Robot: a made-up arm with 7 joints. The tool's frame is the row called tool. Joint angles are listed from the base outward. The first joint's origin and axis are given. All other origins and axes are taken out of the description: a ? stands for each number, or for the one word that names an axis. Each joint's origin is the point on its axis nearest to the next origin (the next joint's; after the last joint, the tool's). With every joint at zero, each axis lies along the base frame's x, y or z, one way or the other. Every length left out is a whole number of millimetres.
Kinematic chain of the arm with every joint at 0, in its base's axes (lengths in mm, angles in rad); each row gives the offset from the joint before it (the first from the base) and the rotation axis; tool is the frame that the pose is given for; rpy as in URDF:
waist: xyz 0 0 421 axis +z
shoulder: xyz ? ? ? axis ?
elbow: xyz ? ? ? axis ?
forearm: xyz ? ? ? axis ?
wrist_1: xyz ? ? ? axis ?
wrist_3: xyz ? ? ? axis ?
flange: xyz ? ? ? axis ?
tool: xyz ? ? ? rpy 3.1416 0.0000 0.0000
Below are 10 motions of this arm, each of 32 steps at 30 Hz.
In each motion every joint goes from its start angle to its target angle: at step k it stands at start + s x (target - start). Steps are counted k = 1, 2, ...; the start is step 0. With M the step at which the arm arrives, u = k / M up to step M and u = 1 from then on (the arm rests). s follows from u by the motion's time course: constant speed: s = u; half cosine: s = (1 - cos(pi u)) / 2; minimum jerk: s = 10 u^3 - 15 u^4 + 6 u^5.
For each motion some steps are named. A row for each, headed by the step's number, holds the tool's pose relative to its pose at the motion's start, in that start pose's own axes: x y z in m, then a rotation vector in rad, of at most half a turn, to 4 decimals.
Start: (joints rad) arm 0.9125 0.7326 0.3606 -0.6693 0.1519 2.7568 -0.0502
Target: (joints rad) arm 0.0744 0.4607 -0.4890 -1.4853 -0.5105 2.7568 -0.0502
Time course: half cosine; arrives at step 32
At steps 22, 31, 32:
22: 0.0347 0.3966 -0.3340 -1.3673 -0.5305 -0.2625
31: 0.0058 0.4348 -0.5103 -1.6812 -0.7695 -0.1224
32: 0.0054 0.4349 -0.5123 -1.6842 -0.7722 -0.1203

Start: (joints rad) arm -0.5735 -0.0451 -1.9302 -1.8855 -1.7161 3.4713 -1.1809
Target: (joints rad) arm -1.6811 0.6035 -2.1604 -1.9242 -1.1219 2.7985 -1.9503
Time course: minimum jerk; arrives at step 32
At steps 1, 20, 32:
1: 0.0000 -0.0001 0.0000 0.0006 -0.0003 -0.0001
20: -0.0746 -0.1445 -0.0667 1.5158 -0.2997 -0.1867
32: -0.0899 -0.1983 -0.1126 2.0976 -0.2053 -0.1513

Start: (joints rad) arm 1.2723 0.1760 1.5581 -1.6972 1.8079 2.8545 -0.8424
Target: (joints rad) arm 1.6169 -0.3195 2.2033 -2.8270 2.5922 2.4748 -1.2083
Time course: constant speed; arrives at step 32
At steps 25, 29, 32:
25: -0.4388 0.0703 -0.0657 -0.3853 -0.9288 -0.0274
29: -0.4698 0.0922 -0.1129 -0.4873 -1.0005 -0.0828
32: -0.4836 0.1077 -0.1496 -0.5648 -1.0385 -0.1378

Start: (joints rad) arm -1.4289 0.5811 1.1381 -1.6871 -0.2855 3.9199 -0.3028
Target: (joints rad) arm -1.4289 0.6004 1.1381 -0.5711 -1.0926 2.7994 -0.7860
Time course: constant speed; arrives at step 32
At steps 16, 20, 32:
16: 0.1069 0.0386 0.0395 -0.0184 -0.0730 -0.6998
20: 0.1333 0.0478 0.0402 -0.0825 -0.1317 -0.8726
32: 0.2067 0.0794 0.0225 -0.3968 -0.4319 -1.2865

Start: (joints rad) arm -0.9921 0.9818 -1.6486 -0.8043 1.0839 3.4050 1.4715
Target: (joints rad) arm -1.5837 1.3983 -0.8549 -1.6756 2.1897 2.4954 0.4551
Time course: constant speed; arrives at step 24
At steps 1, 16, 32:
1: 0.0107 0.0267 0.0061 -0.0921 0.0370 -0.0071
16: 0.2377 0.4265 -0.1221 -1.3427 0.3943 0.1490
32: 0.3286 0.5405 -0.3383 -1.7010 0.5349 0.4789

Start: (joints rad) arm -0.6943 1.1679 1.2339 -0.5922 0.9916 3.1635 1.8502
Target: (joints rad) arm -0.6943 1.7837 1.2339 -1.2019 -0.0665 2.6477 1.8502
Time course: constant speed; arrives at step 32
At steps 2, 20, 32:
2: 0.0205 -0.0157 0.0065 -0.0195 0.0664 -0.0456
20: 0.2403 -0.1198 0.0189 -0.3712 0.7006 -0.3127
32: 0.4023 -0.1407 -0.0291 -0.7627 1.0731 -0.3605

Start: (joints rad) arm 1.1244 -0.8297 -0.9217 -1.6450 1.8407 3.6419 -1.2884
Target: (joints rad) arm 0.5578 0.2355 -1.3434 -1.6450 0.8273 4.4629 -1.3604
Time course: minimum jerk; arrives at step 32
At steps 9, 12, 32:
9: -0.0130 -0.0276 -0.0091 -0.1998 0.1991 -0.2599
12: -0.0311 -0.0534 -0.0133 -0.3948 0.4055 -0.5058
32: -0.1656 -0.0849 0.0782 -1.2202 1.5884 -1.8266

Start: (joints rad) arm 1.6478 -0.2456 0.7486 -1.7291 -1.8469 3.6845 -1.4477
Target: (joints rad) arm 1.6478 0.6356 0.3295 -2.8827 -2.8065 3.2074 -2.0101
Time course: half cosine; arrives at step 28
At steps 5, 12, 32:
5: 0.0368 -0.0342 0.0138 0.0284 0.1292 0.0068
12: 0.2091 -0.1163 0.0374 -0.0669 0.6430 -0.0054
32: 0.4490 -0.0754 -0.0525 -1.0210 1.0371 -0.0704

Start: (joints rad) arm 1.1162 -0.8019 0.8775 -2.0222 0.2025 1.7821 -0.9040
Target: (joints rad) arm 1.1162 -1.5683 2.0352 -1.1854 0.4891 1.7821 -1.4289
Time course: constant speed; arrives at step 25
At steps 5, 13, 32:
5: 0.0815 -0.1482 -0.0356 -0.2236 0.0388 -0.3528
13: 0.1622 -0.4193 0.0095 -0.4780 0.0138 -0.9621
32: 0.1366 -0.7523 0.2681 -0.5058 -0.1851 -1.8998

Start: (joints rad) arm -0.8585 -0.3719 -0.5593 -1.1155 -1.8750 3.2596 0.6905
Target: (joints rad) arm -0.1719 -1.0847 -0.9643 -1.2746 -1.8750 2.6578 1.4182
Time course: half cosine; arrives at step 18
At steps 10, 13, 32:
10: -0.1686 0.1270 -0.0675 -0.3811 -0.2513 0.8628
13: -0.2780 0.1243 -0.0785 -0.5034 -0.4038 1.2230
32: -0.3665 0.0942 -0.0803 -0.5881 -0.5525 1.4848

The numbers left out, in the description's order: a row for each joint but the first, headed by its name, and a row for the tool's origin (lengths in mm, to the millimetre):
shoulder: xyz 0 0 0, axis +y
elbow: xyz 0 0 413, axis +z
forearm: xyz 127 0 0, axis -y
wrist_1: xyz -51 0 237, axis +z
wrist_3: xyz 0 0 0, axis -y
flange: xyz 74 0 0, axis -z
tool: xyz 0 0 0

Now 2 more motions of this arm.
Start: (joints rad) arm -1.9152 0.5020 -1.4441 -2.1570 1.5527 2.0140 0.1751
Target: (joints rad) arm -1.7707 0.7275 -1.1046 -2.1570 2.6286 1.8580 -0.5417
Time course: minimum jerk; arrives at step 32
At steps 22, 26, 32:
22: -0.1027 0.0622 0.1870 0.4821 -0.2640 -0.3195
26: -0.1195 0.0789 0.2138 0.5669 -0.2700 -0.3542
32: -0.1258 0.0855 0.2234 0.5984 -0.2692 -0.3660

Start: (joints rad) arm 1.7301 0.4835 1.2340 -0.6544 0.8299 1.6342 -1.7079
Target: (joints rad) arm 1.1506 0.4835 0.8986 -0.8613 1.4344 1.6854 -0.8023
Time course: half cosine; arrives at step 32
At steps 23, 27, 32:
23: -0.0329 -0.0982 -0.2696 -0.5307 0.1480 0.9473
27: -0.0266 -0.1254 -0.3098 -0.6215 0.2195 1.0644
32: -0.0224 -0.1396 -0.3284 -0.6646 0.2588 1.1165

